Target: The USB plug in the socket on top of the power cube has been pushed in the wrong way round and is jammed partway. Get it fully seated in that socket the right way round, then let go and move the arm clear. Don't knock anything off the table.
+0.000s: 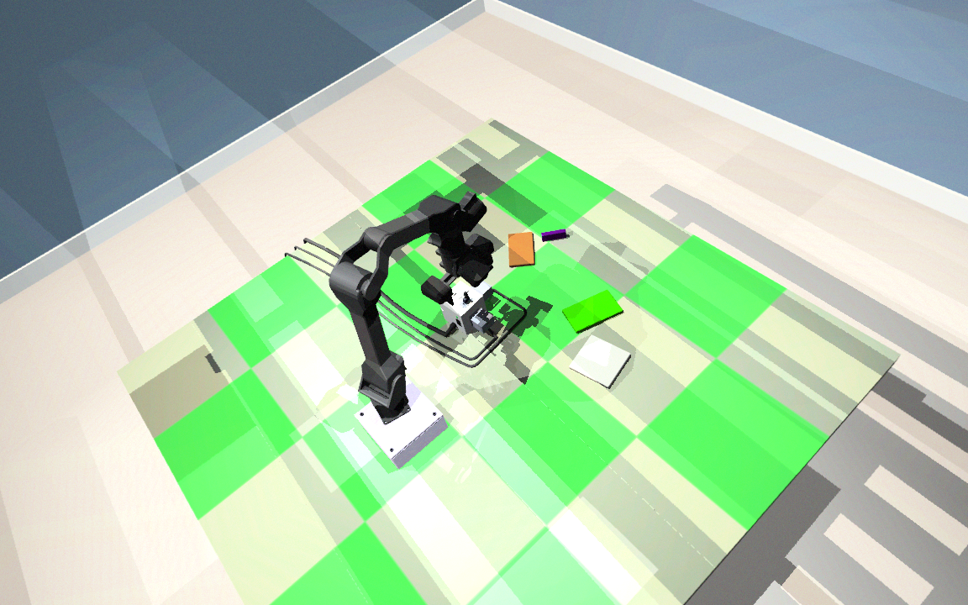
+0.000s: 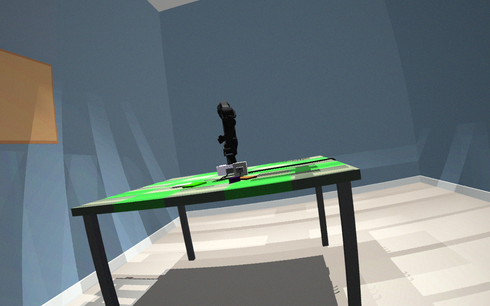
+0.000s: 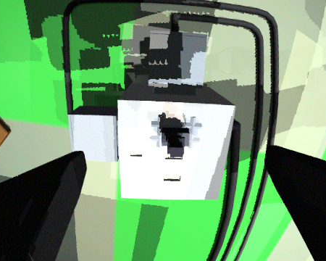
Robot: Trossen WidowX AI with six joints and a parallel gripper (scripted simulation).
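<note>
My gripper tip is 2 cm above the dark USB plug. From my gripper tip the other things lie so: green pad 25 cm ahead, 15 cm to the right, 11 cm below; then orange block 21 cm ahead, 12 cm to the left, 11 cm below; then metal socket frame 5 cm below.
</note>
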